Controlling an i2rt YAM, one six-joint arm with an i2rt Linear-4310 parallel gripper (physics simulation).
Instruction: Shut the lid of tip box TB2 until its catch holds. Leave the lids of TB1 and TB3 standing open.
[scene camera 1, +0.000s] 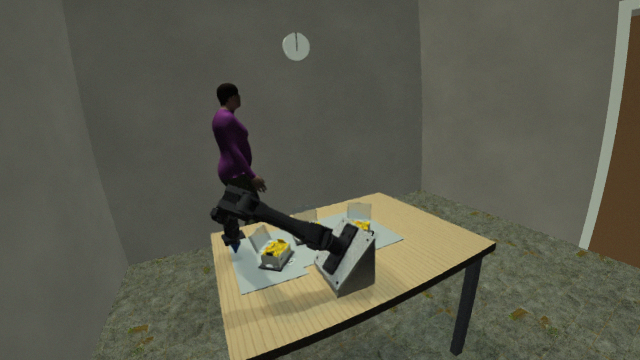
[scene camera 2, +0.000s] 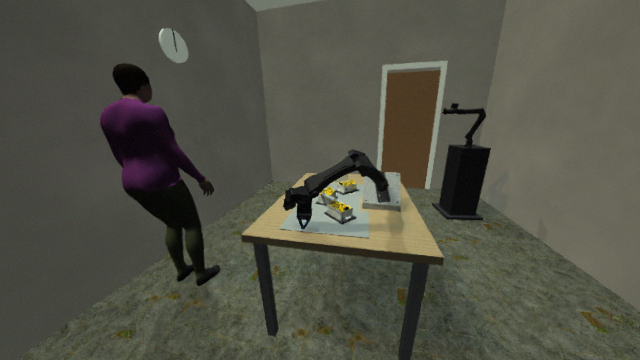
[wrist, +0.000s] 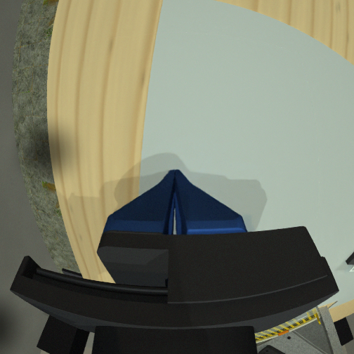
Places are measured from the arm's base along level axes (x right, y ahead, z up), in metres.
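Where they show: gripper, between the fingertips: (scene camera 1: 235, 252) (scene camera 2: 302, 228); arm's base, origin of its link: (scene camera 1: 341, 248) (scene camera 2: 381, 187).
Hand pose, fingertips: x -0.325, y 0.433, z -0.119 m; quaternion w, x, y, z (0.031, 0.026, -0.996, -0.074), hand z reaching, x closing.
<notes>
Things, the pixels of their centre, and the offset from my fingertips. "*": a spot on its surface instead. Level surfaces: height alone.
- nearest box, a spot on its surface: (scene camera 2: 340, 211) * dz +0.068, dx +0.074, dy -0.188 m
- middle box, a spot on its surface: (scene camera 2: 327, 194) * dz +0.151, dx +0.101, dy -0.118 m
- far box, middle of its body: (scene camera 2: 347, 187) dz +0.035, dx +0.551, dy -0.228 m
- wooden table, height of its surface: dz -0.001 m
Three tip boxes with yellow tips stand in a row, and their labels are too small to read. The nearest box (scene camera 1: 275, 253) (scene camera 2: 340, 212) has its clear lid (scene camera 1: 259, 239) standing open. The middle box (scene camera 2: 327, 194) is partly hidden by the arm in scene camera 1, where its raised lid (scene camera 1: 306, 216) shows. The far box (scene camera 1: 361, 225) (scene camera 2: 347, 187) also has a raised lid (scene camera 1: 359, 210). My gripper (scene camera 1: 236, 251) (scene camera 2: 303, 228) (wrist: 174, 177) is shut and empty, its blue tips pointing down low over the mat's outer edge, beside the nearest box and apart from it.
The boxes stand on grey-blue mats (scene camera 1: 245, 281) (scene camera 2: 359, 230) (wrist: 225, 100) on a wooden table (scene camera 1: 425, 250) (scene camera 2: 400, 240) (wrist: 95, 100). My arm's slanted metal base (scene camera 1: 361, 270) stands beside the mats. A person in purple (scene camera 1: 231, 140) (scene camera 2: 145, 145) stands close behind the table.
</notes>
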